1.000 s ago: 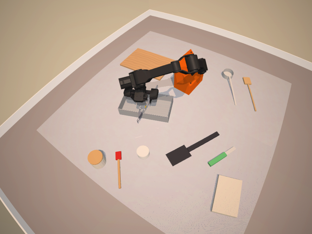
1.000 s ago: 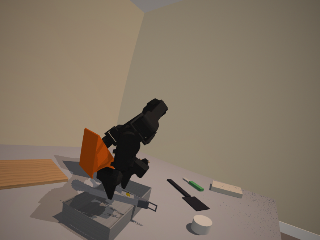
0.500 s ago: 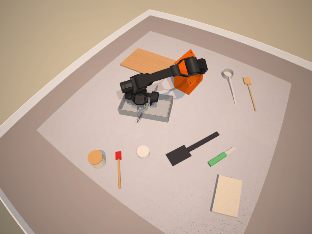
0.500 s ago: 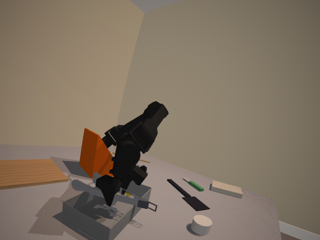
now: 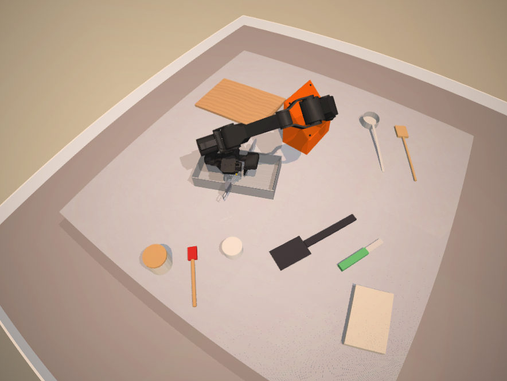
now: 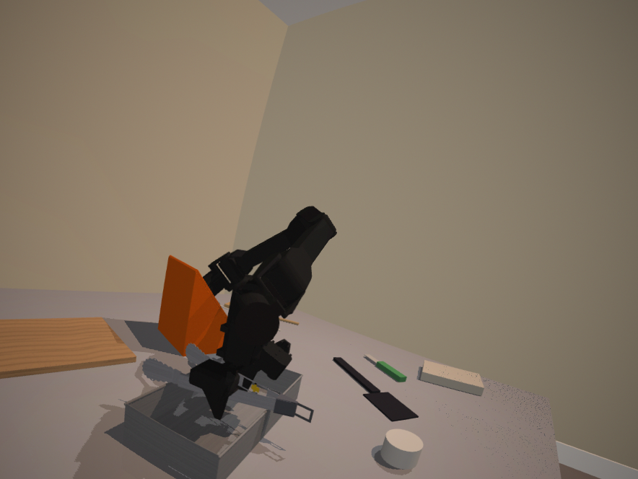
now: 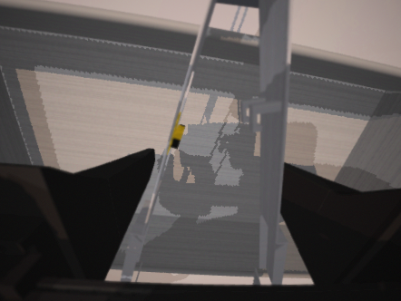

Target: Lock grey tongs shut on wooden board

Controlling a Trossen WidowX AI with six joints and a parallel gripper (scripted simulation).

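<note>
The roasting tin is 20 mm behind my gripper tip. The rest, counted from my gripper tip: black turner: 50 mm ahead, 370 mm to the left, 30 mm below; then white puck: 230 mm ahead, 190 mm to the left, 10 mm below; then cork-lidded jar: 420 mm ahead, 30 mm to the left.
</note>
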